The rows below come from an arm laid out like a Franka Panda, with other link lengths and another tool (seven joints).
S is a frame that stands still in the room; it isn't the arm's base.
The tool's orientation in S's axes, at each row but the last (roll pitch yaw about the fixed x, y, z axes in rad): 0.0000, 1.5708, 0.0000; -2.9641, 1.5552, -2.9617; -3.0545, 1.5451, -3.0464; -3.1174, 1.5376, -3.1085; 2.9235, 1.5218, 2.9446; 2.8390, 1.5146, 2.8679; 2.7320, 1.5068, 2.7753
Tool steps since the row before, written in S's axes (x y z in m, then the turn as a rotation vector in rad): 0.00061, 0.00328, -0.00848, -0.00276, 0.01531, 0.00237; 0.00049, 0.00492, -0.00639, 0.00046, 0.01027, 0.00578; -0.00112, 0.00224, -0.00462, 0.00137, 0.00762, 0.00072; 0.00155, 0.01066, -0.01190, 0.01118, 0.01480, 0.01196; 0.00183, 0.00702, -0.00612, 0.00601, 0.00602, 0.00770; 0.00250, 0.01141, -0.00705, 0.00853, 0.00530, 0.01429; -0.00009, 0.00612, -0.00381, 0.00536, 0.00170, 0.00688
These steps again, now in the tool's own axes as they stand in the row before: 0.00848, 0.00328, 0.00061, -0.00237, 0.01531, -0.00276; 0.00637, 0.00494, 0.00060, -0.00582, 0.01025, 0.00040; 0.00464, 0.00226, -0.00098, -0.00077, 0.00761, 0.00141; 0.01183, 0.01066, 0.00204, -0.01234, 0.01469, 0.01091; 0.00609, 0.00692, 0.00227, -0.00792, 0.00597, 0.00576; 0.00708, 0.01121, 0.00321, -0.01465, 0.00529, 0.00790; 0.00395, 0.00602, 0.00040, -0.00715, 0.00165, 0.00502
